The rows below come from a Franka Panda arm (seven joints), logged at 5 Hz.
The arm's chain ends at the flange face. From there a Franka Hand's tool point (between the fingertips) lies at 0.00 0.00 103.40 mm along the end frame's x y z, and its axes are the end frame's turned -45 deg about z.
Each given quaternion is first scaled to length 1.
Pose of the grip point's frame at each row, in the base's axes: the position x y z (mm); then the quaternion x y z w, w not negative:
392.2, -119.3, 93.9, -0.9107, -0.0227, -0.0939, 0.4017
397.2, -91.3, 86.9, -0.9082, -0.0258, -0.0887, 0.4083
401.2, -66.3, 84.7, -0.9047, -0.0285, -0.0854, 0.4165
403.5, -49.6, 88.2, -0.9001, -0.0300, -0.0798, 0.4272
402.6, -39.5, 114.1, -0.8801, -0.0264, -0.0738, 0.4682
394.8, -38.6, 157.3, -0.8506, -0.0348, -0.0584, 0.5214
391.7, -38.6, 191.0, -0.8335, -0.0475, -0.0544, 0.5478
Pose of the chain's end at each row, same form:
376.4, -195.4, 162.1, -0.8500, 0.3275, 0.0670, 0.4070
382.7, -168.5, 154.2, -0.8489, 0.3237, 0.0743, 0.4111
387.7, -144.7, 150.7, -0.8467, 0.3199, 0.0805, 0.4175
391.3, -129.6, 152.5, -0.8431, 0.3167, 0.0898, 0.4252
391.7, -125.1, 171.0, -0.8232, 0.3124, 0.1110, 0.4608
388.3, -130.7, 203.8, -0.7992, 0.2934, 0.1456, 0.5041
387.7, -133.6, 231.7, -0.7882, 0.2751, 0.1594, 0.5269

